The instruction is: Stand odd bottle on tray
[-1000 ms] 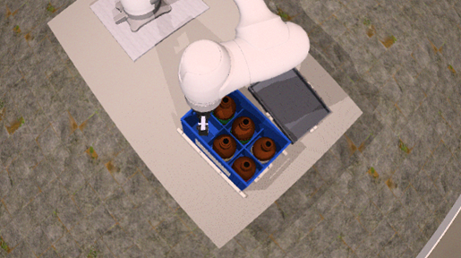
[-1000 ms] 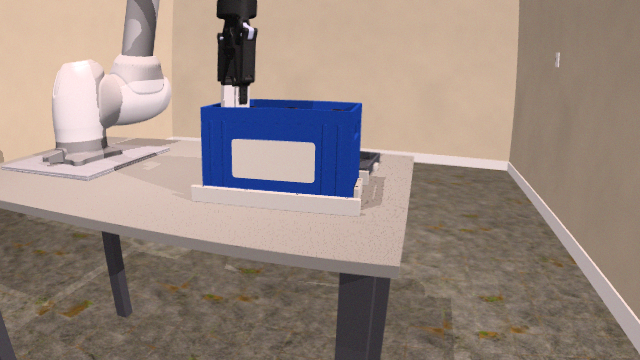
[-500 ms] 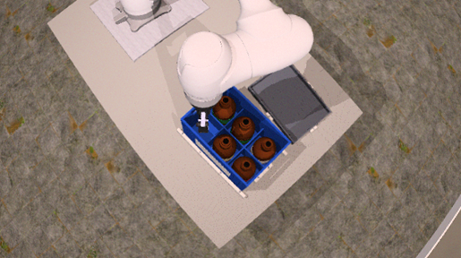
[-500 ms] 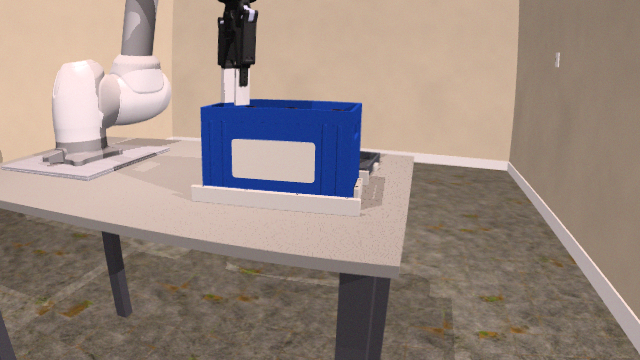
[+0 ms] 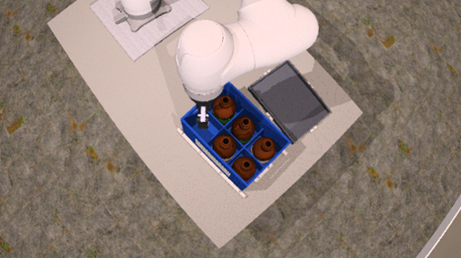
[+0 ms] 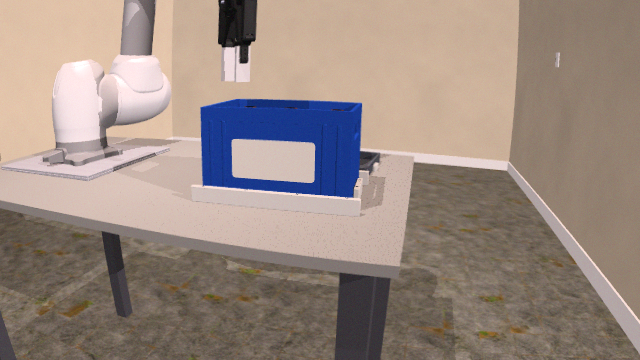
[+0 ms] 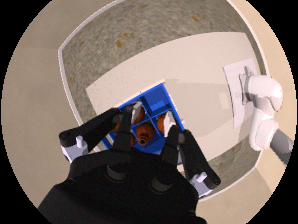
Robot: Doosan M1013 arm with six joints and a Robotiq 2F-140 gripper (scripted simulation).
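Right now the crate is 17 cm below my hand, 8 cm ahead of it and 6 cm to the left of it. The rest, counted from my hand: bottle 18 cm ahead, 16 cm below, 2 cm to the left; then dark grey tray 31 cm to the left, 24 cm below, 8 cm ahead.
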